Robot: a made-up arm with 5 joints.
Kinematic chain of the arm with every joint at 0, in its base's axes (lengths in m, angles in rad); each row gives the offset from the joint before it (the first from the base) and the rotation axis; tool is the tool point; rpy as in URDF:
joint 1: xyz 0.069 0 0.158 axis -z
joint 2: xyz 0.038 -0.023 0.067 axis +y
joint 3: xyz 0.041 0 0.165 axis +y
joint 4: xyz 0.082 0 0.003 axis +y
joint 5: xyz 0.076 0.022 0 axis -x
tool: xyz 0 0 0 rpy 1.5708 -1.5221 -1.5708
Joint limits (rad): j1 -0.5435..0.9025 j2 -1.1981..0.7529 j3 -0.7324..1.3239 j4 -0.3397..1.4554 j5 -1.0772..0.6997
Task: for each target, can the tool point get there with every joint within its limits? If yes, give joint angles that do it. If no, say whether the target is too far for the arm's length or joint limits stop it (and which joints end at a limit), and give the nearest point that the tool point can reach.
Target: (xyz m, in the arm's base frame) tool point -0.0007 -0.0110 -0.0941
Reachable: no: joint limits stop it (at a limit: joint 1, joint 2, joint 3) | nearest point 0.1353 -0.0855 0.1769 | short by 0.312 m
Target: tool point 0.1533 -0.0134 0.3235
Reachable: yes | joints 0.1457 -0.9202 1.0998 0.1187 -0.3539
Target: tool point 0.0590 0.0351 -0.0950
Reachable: no: joint limits stop it (at a limit: joint 1, joint 2) | nearest point 0.1724 0.0613 0.1714 | short by 0.291 m
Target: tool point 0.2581 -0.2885 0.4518
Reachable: no: too far | nearest point 0.2507 -0.2317 0.4153 | short by 0.068 m
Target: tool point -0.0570 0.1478 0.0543
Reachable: no: joint limits stop it (at a limit: joint 1, joint 2, joint 3, joint 4) | nearest point 0.0559 0.0149 0.2400 | short by 0.255 m
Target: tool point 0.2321 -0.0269 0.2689
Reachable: yes | joints 0.1572 -0.0723 0.9762 0.0300 0.0914
